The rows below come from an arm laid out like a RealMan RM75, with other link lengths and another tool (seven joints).
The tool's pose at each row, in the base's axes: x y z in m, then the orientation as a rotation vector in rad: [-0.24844, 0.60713, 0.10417, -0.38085, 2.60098, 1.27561]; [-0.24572, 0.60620, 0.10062, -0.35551, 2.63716, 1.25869]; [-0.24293, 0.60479, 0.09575, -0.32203, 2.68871, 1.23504]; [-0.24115, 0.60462, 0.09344, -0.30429, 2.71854, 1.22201]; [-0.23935, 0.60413, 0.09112, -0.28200, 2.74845, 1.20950]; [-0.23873, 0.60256, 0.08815, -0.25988, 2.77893, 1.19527]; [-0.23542, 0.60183, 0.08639, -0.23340, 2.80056, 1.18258]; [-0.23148, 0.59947, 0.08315, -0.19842, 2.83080, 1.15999]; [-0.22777, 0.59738, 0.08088, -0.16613, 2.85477, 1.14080]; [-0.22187, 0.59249, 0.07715, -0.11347, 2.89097, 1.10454]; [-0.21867, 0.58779, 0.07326, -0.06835, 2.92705, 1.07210]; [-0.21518, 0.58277, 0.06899, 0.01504, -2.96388, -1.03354]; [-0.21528, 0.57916, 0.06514, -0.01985, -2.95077, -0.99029]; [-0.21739, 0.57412, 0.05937, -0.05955, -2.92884, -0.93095]
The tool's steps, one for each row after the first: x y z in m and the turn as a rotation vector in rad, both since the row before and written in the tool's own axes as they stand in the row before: [-0.00135, -0.00406, 0.00161, 0.01998, 0.01471, 0.02589]; [-0.00112, -0.00527, 0.00211, 0.02735, 0.02303, 0.03559]; [-0.00114, -0.00225, 0.00146, 0.01498, 0.01458, 0.01982]; [-0.00119, -0.00243, 0.00125, 0.01469, 0.01352, 0.02251]; [0.00014, -0.00330, 0.00086, 0.01564, 0.01396, 0.02229]; [-0.00287, -0.00240, 0.00077, 0.01303, 0.00588, 0.02147]; [-0.00316, -0.00460, 0.00066, 0.02097, 0.00810, 0.02804]; [-0.00321, -0.00360, 0.00022, 0.01735, 0.00525, 0.02471]; [-0.00511, -0.00680, -0.00057, 0.03047, 0.00586, 0.03862]; [-0.00268, -0.00634, -0.00019, 0.02756, 0.01037, 0.03481]; [-0.00316, -0.00675, 0.00004, 0.03096, 0.01365, 0.04109]; [0.00014, -0.00522, 0.00077, 0.02331, 0.01765, 0.02984]; [0.00191, -0.00754, 0.00161, 0.03192, 0.02815, 0.03734]
